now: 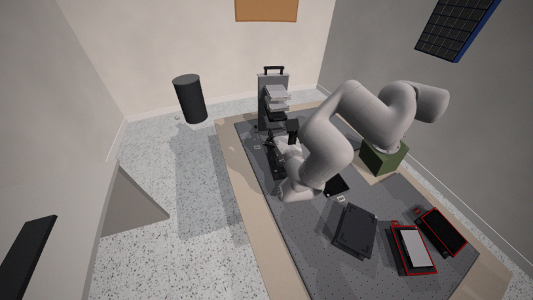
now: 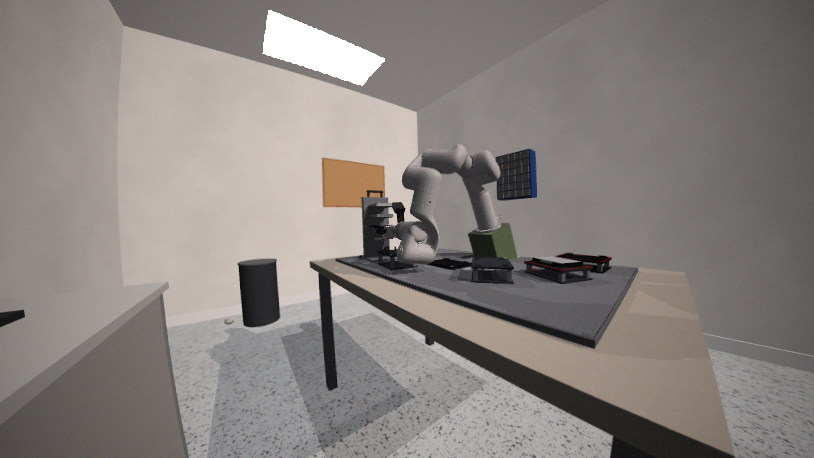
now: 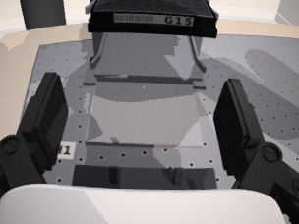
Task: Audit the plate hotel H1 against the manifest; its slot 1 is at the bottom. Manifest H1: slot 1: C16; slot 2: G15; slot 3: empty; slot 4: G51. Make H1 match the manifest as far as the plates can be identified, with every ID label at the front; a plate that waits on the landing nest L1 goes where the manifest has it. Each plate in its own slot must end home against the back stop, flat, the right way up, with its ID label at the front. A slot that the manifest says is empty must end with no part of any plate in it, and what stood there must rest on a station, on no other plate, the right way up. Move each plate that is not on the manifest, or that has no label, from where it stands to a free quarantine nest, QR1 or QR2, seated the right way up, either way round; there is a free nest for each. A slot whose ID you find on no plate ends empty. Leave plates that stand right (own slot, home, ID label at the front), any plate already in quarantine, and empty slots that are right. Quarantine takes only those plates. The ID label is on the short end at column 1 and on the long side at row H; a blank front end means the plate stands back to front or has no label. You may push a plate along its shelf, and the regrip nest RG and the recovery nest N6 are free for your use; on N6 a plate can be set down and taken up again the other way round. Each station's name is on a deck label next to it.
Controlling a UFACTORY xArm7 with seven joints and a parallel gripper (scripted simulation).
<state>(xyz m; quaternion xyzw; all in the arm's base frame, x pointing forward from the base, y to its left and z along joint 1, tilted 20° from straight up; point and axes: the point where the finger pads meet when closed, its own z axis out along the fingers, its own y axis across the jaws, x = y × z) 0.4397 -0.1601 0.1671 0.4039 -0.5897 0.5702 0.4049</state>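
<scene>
Now: hand 120 mm to the left of the dark plate, 20 mm below it and 10 mm past it. Round my hand: red-framed nest (560 mm to the left, 540 mm behind, 120 mm below); then RG label (170 mm to the left, 150 mm below); then H1 deck label (150 mm below, 90 mm ahead, 70 mm to the right).
</scene>
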